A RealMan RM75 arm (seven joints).
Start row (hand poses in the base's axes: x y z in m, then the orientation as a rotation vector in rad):
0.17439 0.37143 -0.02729 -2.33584 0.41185 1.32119
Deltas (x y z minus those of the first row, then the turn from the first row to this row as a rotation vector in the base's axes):
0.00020 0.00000 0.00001 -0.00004 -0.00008 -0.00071
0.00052 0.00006 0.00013 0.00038 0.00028 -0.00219
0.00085 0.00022 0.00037 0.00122 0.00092 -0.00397
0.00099 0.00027 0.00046 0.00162 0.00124 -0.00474
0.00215 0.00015 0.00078 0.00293 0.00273 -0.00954
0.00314 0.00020 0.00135 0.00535 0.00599 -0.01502
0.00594 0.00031 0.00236 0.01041 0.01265 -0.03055
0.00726 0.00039 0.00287 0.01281 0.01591 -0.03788
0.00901 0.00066 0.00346 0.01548 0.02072 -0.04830
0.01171 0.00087 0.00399 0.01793 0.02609 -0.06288
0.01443 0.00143 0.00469 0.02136 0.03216 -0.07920
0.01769 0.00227 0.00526 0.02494 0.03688 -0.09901
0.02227 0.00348 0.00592 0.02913 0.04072 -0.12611
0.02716 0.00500 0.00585 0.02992 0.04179 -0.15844
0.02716 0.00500 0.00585 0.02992 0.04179 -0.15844
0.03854 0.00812 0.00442 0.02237 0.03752 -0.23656
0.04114 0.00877 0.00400 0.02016 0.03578 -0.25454
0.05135 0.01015 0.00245 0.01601 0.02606 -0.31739
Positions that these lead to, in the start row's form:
0.17459 0.37143 -0.02728 -2.33556 0.41265 1.32077
0.17491 0.37149 -0.02716 -2.33427 0.41409 1.32049
0.17524 0.37165 -0.02692 -2.33233 0.41564 1.32037
0.17538 0.37170 -0.02683 -2.33143 0.41630 1.32037
0.17654 0.37158 -0.02651 -2.32710 0.42112 1.31985
0.17753 0.37163 -0.02594 -2.32051 0.42639 1.32105
0.18033 0.37174 -0.02493 -2.30471 0.44180 1.32143
0.18165 0.37182 -0.02442 -2.29716 0.44907 1.32172
0.18340 0.37209 -0.02383 -2.28689 0.45996 1.32238
0.18610 0.37230 -0.02330 -2.27429 0.47569 1.32172
0.18882 0.37286 -0.02260 -2.25953 0.49268 1.32090
0.19208 0.37370 -0.02203 -2.24351 0.51277 1.31671
0.19666 0.37491 -0.02137 -2.22350 0.53975 1.30781
0.20155 0.37643 -0.02144 -2.20469 0.57371 1.29325
0.20155 0.37643 -0.02144 -2.20469 0.57371 1.29325
0.21293 0.37955 -0.02287 -2.16895 0.65943 1.25015
0.21553 0.38020 -0.02329 -2.16118 0.67900 1.23925
0.22574 0.38158 -0.02484 -2.13243 0.74259 1.19636

